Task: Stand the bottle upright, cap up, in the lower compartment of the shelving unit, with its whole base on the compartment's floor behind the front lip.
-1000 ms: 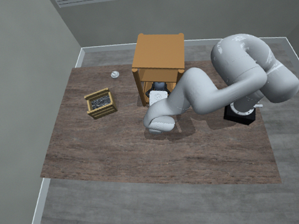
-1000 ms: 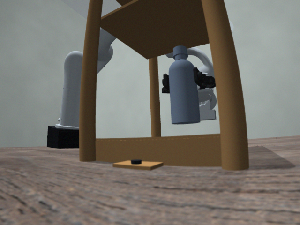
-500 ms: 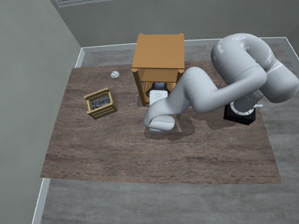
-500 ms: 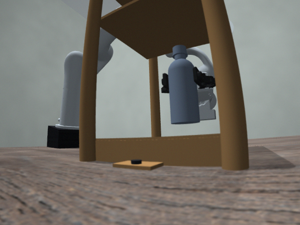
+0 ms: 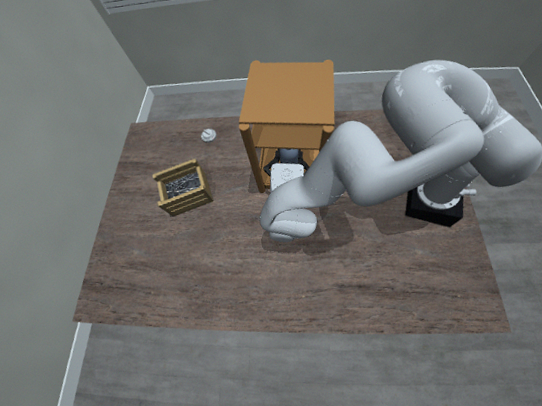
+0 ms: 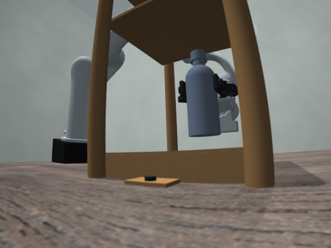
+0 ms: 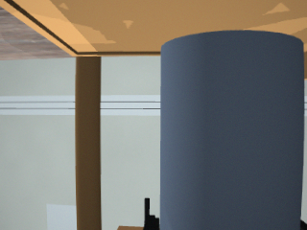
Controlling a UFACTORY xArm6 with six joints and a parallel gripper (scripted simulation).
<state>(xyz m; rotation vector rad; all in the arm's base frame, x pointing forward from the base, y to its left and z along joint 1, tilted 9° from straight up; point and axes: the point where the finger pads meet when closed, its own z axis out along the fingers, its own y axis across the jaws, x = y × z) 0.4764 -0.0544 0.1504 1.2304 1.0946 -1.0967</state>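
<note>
My gripper is now 50 mm to the left of the shelving unit and 30 mm below it. From my hand the other things lie so: white ball (370 mm ahead, 170 mm to the right, 140 mm below); then bottle (10 mm above).
</note>
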